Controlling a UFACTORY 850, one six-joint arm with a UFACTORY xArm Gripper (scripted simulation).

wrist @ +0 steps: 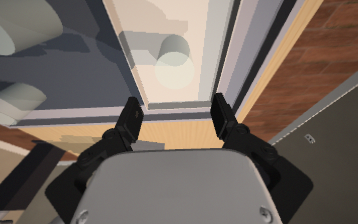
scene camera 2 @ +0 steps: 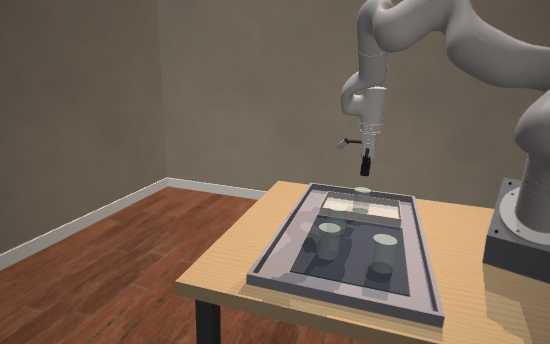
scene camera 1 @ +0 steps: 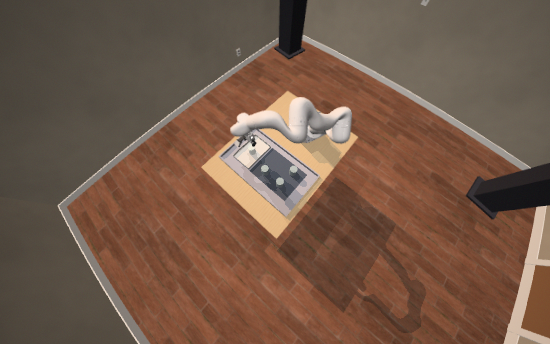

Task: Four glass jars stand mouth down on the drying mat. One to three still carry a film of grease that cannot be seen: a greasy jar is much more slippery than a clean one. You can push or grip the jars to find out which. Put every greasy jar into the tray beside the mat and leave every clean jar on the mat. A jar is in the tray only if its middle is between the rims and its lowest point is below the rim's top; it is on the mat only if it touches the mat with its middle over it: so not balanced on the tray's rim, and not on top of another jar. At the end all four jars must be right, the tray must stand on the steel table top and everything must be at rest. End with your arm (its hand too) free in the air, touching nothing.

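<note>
My own gripper (wrist: 176,103) is there for me to see, and so is a glass jar (wrist: 174,69). I also see a cream tray (scene camera 2: 383,211), together with a glass jar (scene camera 2: 384,246) and a glass jar (scene camera 2: 329,234).
</note>
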